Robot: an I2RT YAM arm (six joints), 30 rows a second.
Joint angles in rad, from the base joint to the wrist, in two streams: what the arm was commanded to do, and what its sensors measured. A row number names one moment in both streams.
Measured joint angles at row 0:
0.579 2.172 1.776 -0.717 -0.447 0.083
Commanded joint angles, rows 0 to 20:
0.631 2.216 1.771 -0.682 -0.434 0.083
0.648 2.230 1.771 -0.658 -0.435 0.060
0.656 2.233 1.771 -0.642 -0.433 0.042
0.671 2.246 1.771 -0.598 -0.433 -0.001
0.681 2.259 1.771 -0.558 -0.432 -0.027
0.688 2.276 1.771 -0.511 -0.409 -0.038
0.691 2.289 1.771 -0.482 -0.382 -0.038
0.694 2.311 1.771 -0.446 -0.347 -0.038
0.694 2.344 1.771 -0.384 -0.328 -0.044
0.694 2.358 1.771 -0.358 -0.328 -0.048
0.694 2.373 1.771 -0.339 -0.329 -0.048
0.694 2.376 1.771 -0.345 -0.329 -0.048
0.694 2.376 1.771 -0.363 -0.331 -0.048
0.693 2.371 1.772 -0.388 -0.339 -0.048
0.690 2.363 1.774 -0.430 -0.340 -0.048
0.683 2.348 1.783 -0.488 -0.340 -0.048
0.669 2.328 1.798 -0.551 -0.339 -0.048
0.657 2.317 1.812 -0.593 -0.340 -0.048
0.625 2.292 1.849 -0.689 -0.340 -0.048
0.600 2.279 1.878 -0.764 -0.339 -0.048
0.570 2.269 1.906 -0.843 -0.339 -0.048
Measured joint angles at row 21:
0.642 2.334 1.839 -0.759 -0.356 -0.039
